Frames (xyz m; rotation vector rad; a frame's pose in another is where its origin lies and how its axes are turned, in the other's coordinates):
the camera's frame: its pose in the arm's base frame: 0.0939 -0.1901 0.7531 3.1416 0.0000 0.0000
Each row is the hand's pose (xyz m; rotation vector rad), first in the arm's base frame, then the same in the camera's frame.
Working: the arm's base frame: its pose in the camera's frame: -0.0939 -0.1901 0.7531 3.1416 0.0000 0.0000

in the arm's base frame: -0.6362 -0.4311 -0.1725 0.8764 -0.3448 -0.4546
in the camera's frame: -0.7301 0.2410 0.9256 -2.1731 -0.5445 0.4130
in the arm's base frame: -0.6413 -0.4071 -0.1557 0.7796 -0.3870 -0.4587
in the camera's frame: -0.7352 0.2170 0.9088 -2.2569 -0.5638 0.4757
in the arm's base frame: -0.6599 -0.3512 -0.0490 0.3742 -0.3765 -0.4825
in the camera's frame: -0.7538 0.1611 0.8021 -2.6415 -0.6661 0.5197
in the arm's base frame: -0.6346 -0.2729 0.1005 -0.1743 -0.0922 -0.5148
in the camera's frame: -0.7285 0.0828 0.6526 2.8678 0.7575 -0.1357
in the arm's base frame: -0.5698 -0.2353 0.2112 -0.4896 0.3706 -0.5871
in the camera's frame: -0.6637 0.0452 0.5419 2.4969 0.7805 0.4927
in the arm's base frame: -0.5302 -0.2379 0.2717 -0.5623 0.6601 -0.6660
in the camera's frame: -0.6241 0.0478 0.4814 2.3052 0.8545 0.8469
